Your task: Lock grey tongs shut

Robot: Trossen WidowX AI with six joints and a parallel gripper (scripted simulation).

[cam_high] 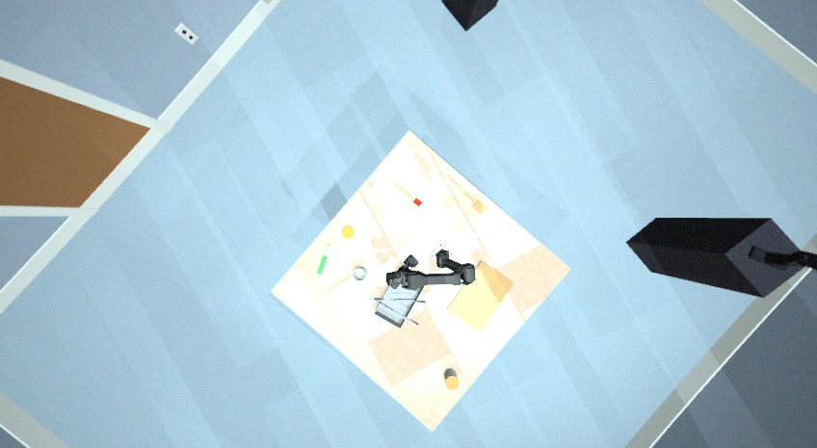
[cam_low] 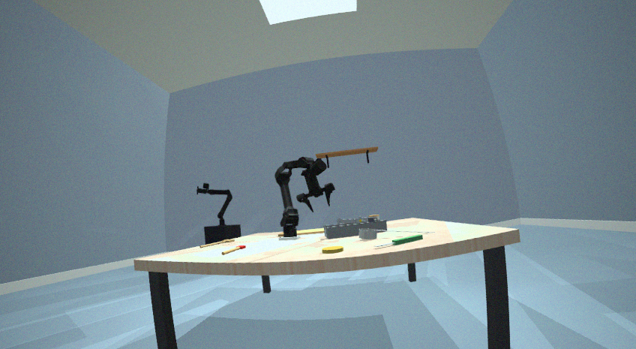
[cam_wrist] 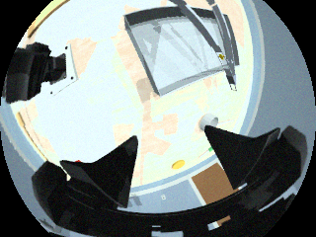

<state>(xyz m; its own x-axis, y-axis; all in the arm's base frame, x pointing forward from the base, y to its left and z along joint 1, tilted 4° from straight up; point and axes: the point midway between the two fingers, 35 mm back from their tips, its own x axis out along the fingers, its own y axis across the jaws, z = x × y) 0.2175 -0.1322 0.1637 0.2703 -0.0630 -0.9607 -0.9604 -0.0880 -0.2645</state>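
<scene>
Now: the roasting tin 15 cm to the left of my gripper tip, 13 cm ahead of it and 12 cm below it. Also, from my gripper tip: wooden board 47 cm to the left, 25 cm behind, 14 cm below; green-handled tool 33 cm ahead, 32 cm to the right, 14 cm below; red-tipped stick 31 cm behind, 27 cm to the right, 14 cm below.
</scene>
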